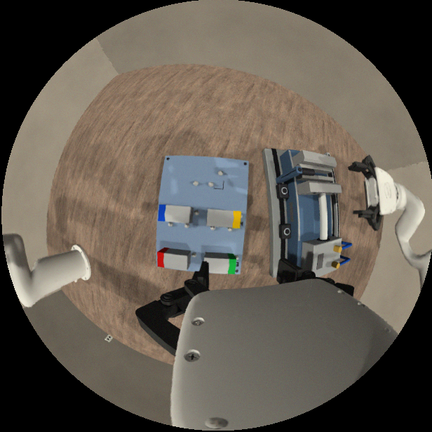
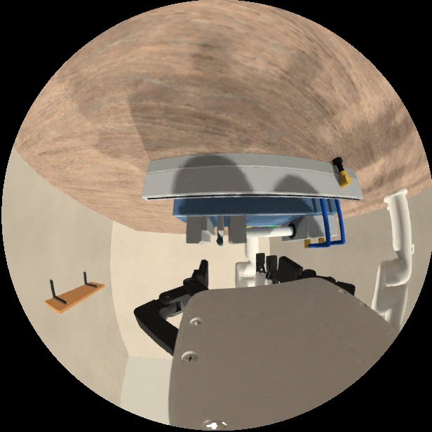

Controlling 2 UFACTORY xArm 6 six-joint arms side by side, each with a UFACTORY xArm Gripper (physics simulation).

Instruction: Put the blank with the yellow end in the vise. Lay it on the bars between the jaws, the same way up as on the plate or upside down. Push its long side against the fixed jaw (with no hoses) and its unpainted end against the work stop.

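The blank with the yellow end point(image 1: 221, 218) lies on the blue plate point(image 1: 180, 167), its yellow end toward the vise. The vise shows its fixed jaw point(image 1: 315, 159) point(image 2: 198, 229), its moving jaw point(image 1: 320, 187) point(image 2: 237, 229) on a white rod, and the work stop point(image 1: 300, 171) point(image 2: 220, 234) between the jaws. No blank shows between the jaws. My left gripper point(image 1: 244, 271) is open and empty, high above the plate and vise. My right gripper point(image 1: 355, 188) is open and empty, on the vise's side away from the plate, beside the jaws.
Blanks with a blue end point(image 1: 177, 214), a red end point(image 1: 176, 259) and a green end point(image 1: 219, 263) lie on the plate. Blue hoses point(image 1: 345, 245) point(image 2: 326, 225) stick out from the cylinder block point(image 1: 320, 255). A yellow fitting point(image 2: 344, 178) sits by the vise base. An orange shelf point(image 2: 75, 297) hangs on the wall.
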